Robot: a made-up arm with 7 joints.
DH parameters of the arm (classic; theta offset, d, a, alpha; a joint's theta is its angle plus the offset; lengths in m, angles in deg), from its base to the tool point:
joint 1: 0 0.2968 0 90
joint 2: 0 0.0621 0 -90
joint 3: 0 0.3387 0.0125 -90
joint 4: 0 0.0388 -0.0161 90
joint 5: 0 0.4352 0 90
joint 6: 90 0.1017 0.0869 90
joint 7: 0 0.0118 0 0
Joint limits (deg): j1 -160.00..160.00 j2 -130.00..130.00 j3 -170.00..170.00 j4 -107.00..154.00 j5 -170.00..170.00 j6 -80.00..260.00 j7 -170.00..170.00
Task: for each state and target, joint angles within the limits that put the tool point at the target. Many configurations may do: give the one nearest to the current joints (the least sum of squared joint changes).
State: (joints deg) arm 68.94 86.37 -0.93 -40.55 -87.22 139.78 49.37
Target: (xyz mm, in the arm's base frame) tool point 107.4 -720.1 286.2
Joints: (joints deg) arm 98.67 73.06 11.14 -14.01 -83.76 123.60 49.37
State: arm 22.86 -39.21 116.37 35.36 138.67 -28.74 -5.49
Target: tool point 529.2 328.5 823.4
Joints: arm 17.39 -66.07 109.61 31.21 138.66 -29.11 -5.49
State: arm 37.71 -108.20 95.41 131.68 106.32 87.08 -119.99
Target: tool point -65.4 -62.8 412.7
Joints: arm 55.87 -109.75 116.85 154.00 127.84 83.68 -119.99
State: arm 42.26 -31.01 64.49 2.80 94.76 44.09 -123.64
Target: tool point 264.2 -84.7 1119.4
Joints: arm 18.61 -19.18 73.14 -23.56 95.82 22.36 -123.64
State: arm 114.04 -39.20 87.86 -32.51 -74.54 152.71 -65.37
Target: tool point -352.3 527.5 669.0
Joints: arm 144.05 -63.31 91.53 -5.71 -72.78 141.09 -65.37
